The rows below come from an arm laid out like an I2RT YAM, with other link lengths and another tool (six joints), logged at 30 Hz.
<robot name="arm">
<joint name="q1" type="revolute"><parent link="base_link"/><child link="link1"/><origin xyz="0 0 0.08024"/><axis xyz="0 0 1"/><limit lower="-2.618" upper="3.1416"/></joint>
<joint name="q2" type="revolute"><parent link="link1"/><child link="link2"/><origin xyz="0.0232 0.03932 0.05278" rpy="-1.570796 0 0"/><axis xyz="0 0 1"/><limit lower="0" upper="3.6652"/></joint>
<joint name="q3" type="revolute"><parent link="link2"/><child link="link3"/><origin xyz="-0.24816 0 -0.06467" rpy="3.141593 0 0"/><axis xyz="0 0 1"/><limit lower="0" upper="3.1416"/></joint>
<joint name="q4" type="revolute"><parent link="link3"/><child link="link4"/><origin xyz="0.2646 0.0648 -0.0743"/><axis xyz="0 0 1"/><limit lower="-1.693" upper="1.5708"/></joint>
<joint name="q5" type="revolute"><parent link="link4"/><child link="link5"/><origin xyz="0.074 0.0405 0.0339" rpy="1.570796 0 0"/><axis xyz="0 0 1"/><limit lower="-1.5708" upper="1.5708"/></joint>
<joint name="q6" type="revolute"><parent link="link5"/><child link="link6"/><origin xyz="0.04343 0 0.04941" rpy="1.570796 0 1.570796"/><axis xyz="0 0 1"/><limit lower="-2.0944" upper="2.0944"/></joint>
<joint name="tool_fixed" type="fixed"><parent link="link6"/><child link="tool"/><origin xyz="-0.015 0.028 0.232" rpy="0.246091 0 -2.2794"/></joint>
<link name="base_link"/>
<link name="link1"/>
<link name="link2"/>
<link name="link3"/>
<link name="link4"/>
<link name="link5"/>
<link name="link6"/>
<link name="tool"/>
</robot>
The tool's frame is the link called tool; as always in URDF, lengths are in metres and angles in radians.
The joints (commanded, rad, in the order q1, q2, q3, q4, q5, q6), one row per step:
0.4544, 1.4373, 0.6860, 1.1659, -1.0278, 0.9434
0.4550, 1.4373, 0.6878, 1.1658, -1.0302, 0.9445
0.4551, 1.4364, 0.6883, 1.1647, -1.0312, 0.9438
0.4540, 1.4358, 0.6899, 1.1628, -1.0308, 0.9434
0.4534, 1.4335, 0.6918, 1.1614, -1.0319, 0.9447
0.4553, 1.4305, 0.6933, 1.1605, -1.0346, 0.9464
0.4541, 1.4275, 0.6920, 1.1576, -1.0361, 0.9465
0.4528, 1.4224, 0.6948, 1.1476, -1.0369, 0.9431
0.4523, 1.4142, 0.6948, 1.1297, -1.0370, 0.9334
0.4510, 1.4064, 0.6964, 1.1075, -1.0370, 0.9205
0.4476, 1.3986, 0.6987, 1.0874, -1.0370, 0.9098
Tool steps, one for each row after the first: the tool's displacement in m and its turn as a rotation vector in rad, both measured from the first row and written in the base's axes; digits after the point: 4 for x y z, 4 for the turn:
-0.0008, 0.0002, 0.0005, -0.0001, -0.0009, 0.0030
-0.0011, 0.0002, 0.0008, -0.0003, -0.0020, 0.0039
-0.0004, 0.0000, 0.0013, -0.0001, -0.0026, 0.0023
-0.0007, -0.0002, 0.0027, 0.0008, -0.0040, 0.0030
-0.0025, 0.0001, 0.0041, 0.0015, -0.0061, 0.0077
-0.0028, -0.0004, 0.0040, 0.0004, -0.0052, 0.0079
-0.0025, -0.0008, 0.0052, -0.0010, -0.0068, 0.0067
-0.0025, -0.0010, 0.0048, -0.0057, -0.0075, 0.0043
-0.0017, -0.0013, 0.0042, -0.0118, -0.0086, 0.0004
-0.0002, -0.0021, 0.0043, -0.0167, -0.0101, -0.0051

